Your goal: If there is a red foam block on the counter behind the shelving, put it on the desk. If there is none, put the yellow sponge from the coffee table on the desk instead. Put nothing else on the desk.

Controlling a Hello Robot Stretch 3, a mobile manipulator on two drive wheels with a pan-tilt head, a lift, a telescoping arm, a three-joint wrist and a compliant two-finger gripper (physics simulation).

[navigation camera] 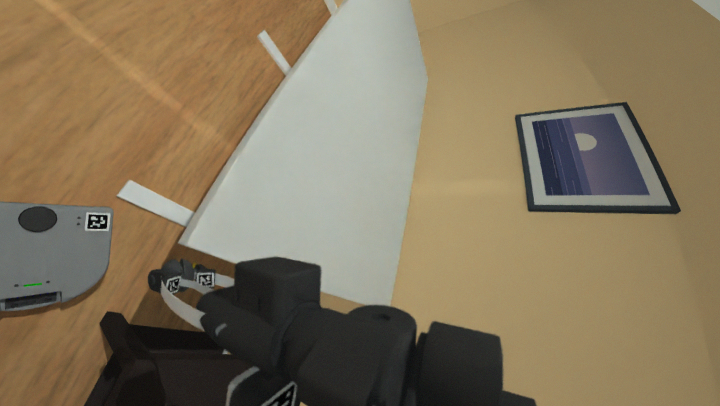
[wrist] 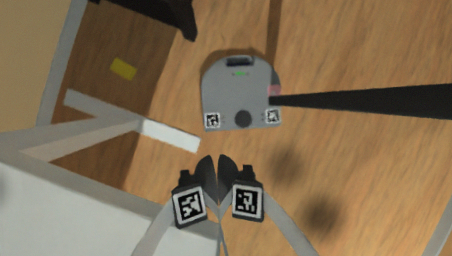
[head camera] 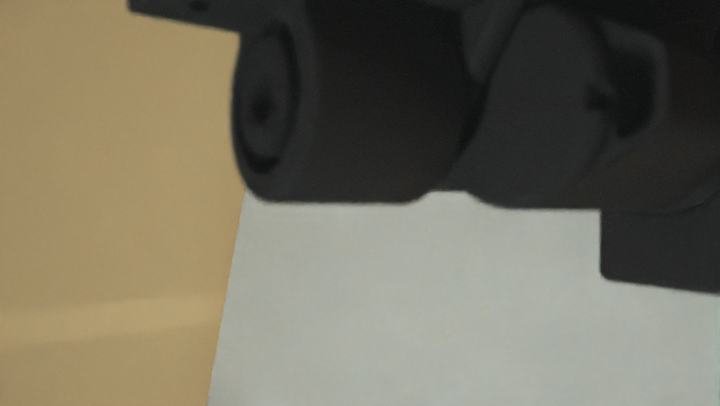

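Where they show: gripper, fingertip midpoint: (navigation camera: 171, 272); robot's base, link origin: (navigation camera: 39, 217).
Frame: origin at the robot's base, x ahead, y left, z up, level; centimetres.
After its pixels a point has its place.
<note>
The yellow sponge (wrist: 123, 69) lies on the shadowed wood floor near the desk's foot in the wrist view. A tiny yellow speck (navigation camera: 194, 265) @[z 2.5, x -22.3, y -50.6 cm] shows behind the fingers in the navigation view; what it belongs to is too small to tell. My gripper (navigation camera: 173, 276) @[z 91.3, x -2.2, y -12.3 cm] (wrist: 216, 172) @[z 91.3, x -2.2, y -12.3 cm] is shut and empty, its fingertips together, beside the near corner of the desk and well apart from the sponge. The white desk (head camera: 403, 302) @[z 95.0, x 10.6, y -48.1 cm] (navigation camera: 322, 151) @[z 95.0, x 19.9, y -36.1 cm] (wrist: 75, 210) has a bare visible top. The red foam block, the counter and the shelving do not show.
Dark brown furniture (navigation camera: 186, 375) @[z 45.1, x -48.7, y -32.0 cm] (wrist: 165, 12) stands close to the gripper and the desk. My grey base (navigation camera: 60, 252) @[z 16.0, x -9.9, y -5.1 cm] (wrist: 235, 95) and black mast (wrist: 370, 101) are near. A white desk foot (navigation camera: 156, 201) (wrist: 170, 135) juts over the floor. A framed picture (navigation camera: 600, 156) @[z 171.8, x 34.5, y -112.2 cm] hangs on the tan wall.
</note>
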